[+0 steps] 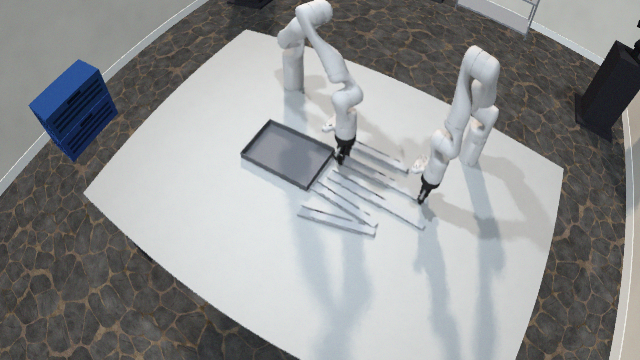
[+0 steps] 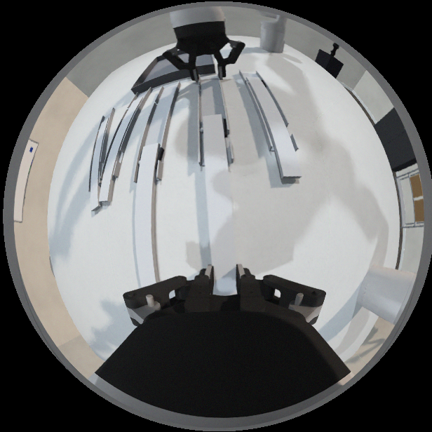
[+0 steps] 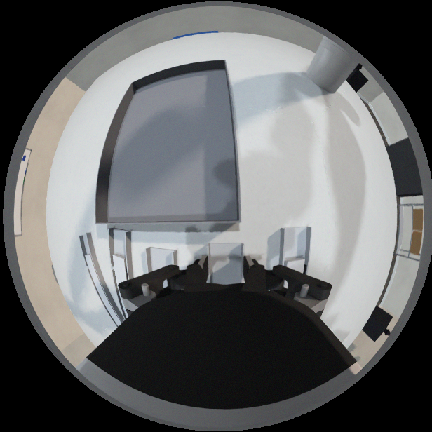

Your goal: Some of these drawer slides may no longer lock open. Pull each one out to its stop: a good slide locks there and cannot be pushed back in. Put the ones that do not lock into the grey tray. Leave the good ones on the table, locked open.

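Frame: origin at the left arm's base, x ahead, y left, z up, level; metres.
Seen in the pictures: left gripper, fingertip midpoint: [image 1: 421, 200]; right gripper, fingertip midpoint: [image 1: 343, 159]; left arm's base at its link origin: [image 1: 467, 157]; right arm's base at its link origin: [image 1: 294, 84].
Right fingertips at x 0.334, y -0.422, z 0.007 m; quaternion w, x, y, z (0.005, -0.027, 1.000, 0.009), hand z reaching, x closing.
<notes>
Pixels of each thing's middle, then the offset from my right fingertips to it. "spot": a spot on its surface instead. Level surfaces: height alone.
- drawer slide at a spot on its surface: [image 1: 367, 172] spot: dx -0.006, dy +0.101, dz -0.004 m
- neighbouring slide at the middle of its body: [image 1: 398, 211] dx +0.075, dy +0.282, dz +0.000 m
- grey tray at the middle of its body: [image 1: 286, 152] dx +0.100, dy -0.191, dz +0.008 m
- white table at its surface level: dz -0.008 m
My left gripper [image 1: 420, 201] [image 2: 224, 272] is shut on the inner rail's end of a drawer slide [image 1: 367, 172] [image 2: 215, 145] [image 3: 226, 252], which is pulled far out. My right gripper [image 1: 340, 161] [image 2: 208, 79] [image 3: 225, 263] is shut on the same slide's other end, near the tray. A neighbouring slide [image 1: 400, 213] [image 2: 147, 210] [image 3: 162, 257] lies extended. Another slide [image 1: 382, 158] [image 2: 280, 150] [image 3: 296, 240] lies on the held slide's other side, looking mostly closed. Two more slides [image 1: 345, 202] [image 1: 337, 221] lie angled, their ends close together. The grey tray [image 1: 275, 172] [image 2: 165, 80] [image 3: 170, 221] is empty. Locking is not visible.
The white table [image 1: 200, 220] carries the tray, slides and both arm bases. The right arm [image 1: 345, 100] reaches down beside the tray; the left arm [image 1: 452, 135] stands farther right. A blue cabinet [image 1: 75, 110] stands off the table at the left.
</notes>
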